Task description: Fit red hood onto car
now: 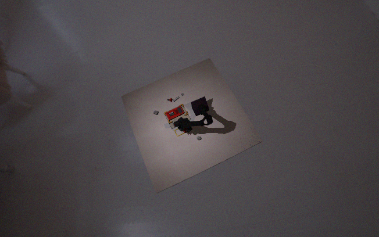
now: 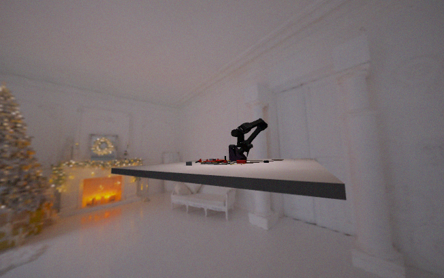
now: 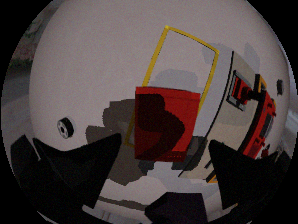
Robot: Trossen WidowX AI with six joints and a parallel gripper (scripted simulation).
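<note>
My gripper tip is now 3 cm above the red hood. The rest, counted from my gripper tip: jig 20 cm to the right, 4 cm below, 4 cm ahead.
</note>
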